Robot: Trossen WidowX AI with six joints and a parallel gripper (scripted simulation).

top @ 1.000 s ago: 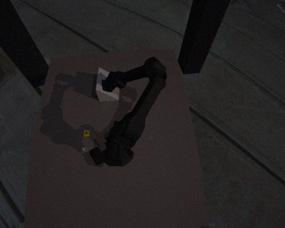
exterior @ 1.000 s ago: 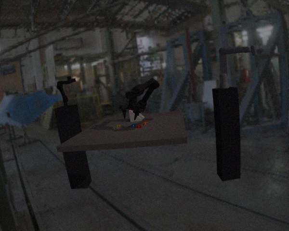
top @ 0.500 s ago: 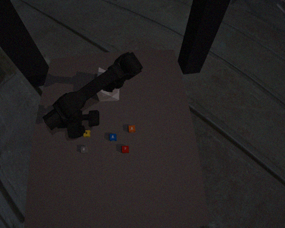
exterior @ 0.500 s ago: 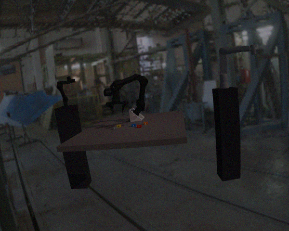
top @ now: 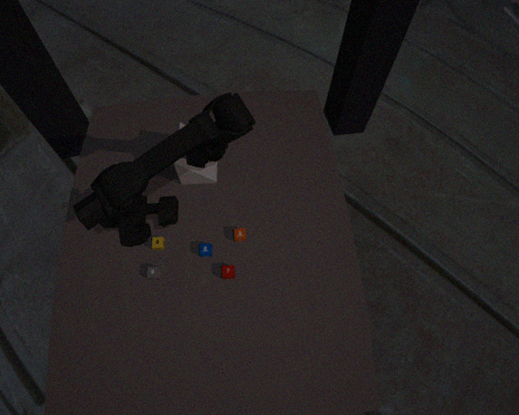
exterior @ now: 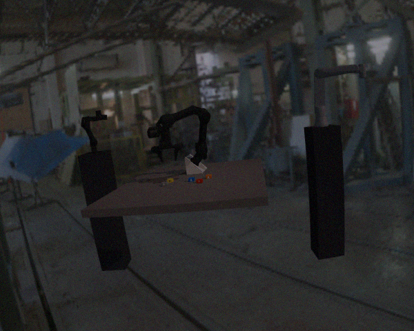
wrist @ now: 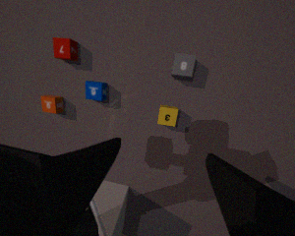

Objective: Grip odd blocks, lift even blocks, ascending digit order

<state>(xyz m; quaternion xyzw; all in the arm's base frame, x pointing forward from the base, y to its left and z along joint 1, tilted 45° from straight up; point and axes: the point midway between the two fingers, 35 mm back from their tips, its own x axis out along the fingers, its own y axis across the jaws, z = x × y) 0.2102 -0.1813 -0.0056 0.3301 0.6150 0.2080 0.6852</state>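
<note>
The yellow block is 10 mm to the right of my gripper tip and 120 mm below it. The rest, counted from my gripper tip: red block 120 mm ahead, 180 mm to the left, 120 mm below; then blue block 50 mm ahead, 130 mm to the left, 120 mm below; then grey block 90 mm ahead, 30 mm to the right, 120 mm below.
</note>
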